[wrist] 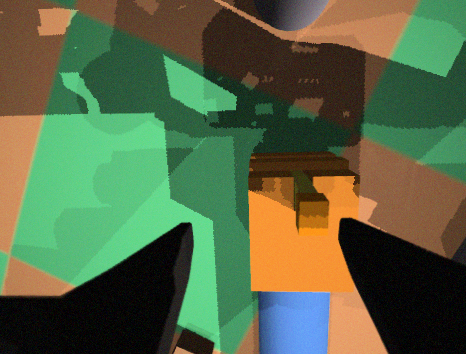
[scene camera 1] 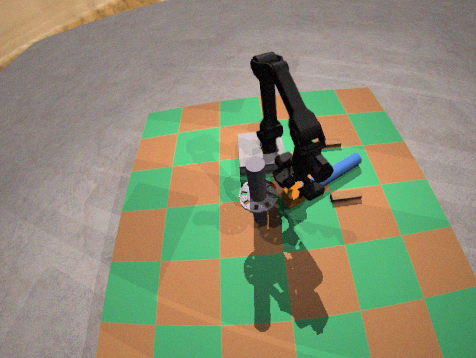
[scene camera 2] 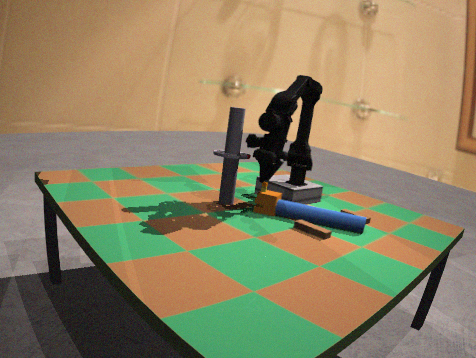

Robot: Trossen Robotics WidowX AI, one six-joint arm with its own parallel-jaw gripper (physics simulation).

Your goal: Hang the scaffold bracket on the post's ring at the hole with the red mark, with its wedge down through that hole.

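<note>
The bracket lies on the checkered table. Its orange head [scene camera 1: 292, 194] [scene camera 2: 267, 203] [wrist: 280, 255] faces the post, and its blue tube [scene camera 1: 346, 167] [scene camera 2: 320, 216] [wrist: 294, 325] points away. A small orange wedge [scene camera 2: 265, 187] [wrist: 313, 216] stands up from the head near its post-side end. My gripper [scene camera 1: 299, 186] [scene camera 2: 265, 181] [wrist: 265, 230] is open and empty above the head; in the wrist view the head lies nearer the right finger. The grey post [scene camera 1: 256, 182] [scene camera 2: 233, 132] [wrist: 292, 12] stands upright and carries a ring with holes [scene camera 1: 243, 201] [scene camera 2: 218, 153]. A red mark [scene camera 1: 272, 186] [scene camera 2: 248, 156] shows on the ring's arm-facing side.
Two brown blocks lie on either side of the tube: one [scene camera 1: 346, 199] [scene camera 2: 312, 229] on the scene camera side, the other [scene camera 1: 333, 145] [scene camera 2: 363, 218] beyond the tube. The arm's grey base [scene camera 1: 247, 147] [scene camera 2: 307, 192] stands behind the post and bracket.
</note>
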